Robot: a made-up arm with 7 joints.
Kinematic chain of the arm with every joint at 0, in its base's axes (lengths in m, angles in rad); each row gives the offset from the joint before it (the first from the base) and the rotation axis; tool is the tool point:
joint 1: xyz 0 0 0.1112 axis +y
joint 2: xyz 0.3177 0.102 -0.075 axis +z
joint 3: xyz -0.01 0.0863 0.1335 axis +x
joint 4: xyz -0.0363 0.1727 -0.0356 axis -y
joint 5: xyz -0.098 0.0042 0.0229 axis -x
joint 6: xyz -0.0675 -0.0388 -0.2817 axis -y
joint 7: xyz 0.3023 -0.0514 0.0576 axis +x
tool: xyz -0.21 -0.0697 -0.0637
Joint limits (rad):
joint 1: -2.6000..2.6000
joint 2: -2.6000..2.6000
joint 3: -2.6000..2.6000
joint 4: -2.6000..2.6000
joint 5: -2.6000..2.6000
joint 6: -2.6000..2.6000
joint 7: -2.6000..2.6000
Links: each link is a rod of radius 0.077 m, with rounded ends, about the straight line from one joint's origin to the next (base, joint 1, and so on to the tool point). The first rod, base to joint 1, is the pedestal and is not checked.
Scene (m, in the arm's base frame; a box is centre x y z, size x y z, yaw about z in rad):
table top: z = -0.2
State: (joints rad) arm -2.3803 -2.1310 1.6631 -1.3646 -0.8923 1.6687 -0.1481
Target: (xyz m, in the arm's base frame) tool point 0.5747 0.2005 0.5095
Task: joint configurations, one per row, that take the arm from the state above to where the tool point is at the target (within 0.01 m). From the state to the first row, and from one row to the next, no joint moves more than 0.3 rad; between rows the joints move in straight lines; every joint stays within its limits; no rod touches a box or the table.
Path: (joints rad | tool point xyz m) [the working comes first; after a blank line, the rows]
Joints at the target: -0.3812 -2.4030 1.3116 -0.8186 -0.4981 1.6184 -0.2273
Straight joint move there: clear.

1: -2.0947 -2.1699 1.6129 -1.2866 -0.8360 1.6615 -0.1594 | -0.4759 0.3612 0.4152
2: -1.8091 -2.2087 1.5627 -1.2086 -0.7797 1.6543 -0.1707 | -0.3699 0.3422 0.5794
3: -1.5235 -2.2476 1.5125 -1.1306 -0.7233 1.6472 -0.1820 | -0.2074 0.3191 0.7013
4: -1.2379 -2.2864 1.4622 -1.0526 -0.6670 1.6400 -0.1934 | -0.0063 0.2925 0.7617
5: -0.9524 -2.3253 1.4120 -0.9746 -0.6107 1.6328 -0.2047 | 0.2089 0.2633 0.7493
6: -0.6668 -2.3641 1.3618 -0.8966 -0.5544 1.6256 -0.2160 | 0.4113 0.2324 0.6623
7: -0.3812 -2.4030 1.3116 -0.8186 -0.4981 1.6184 -0.2273 | 0.5747 0.2005 0.5095

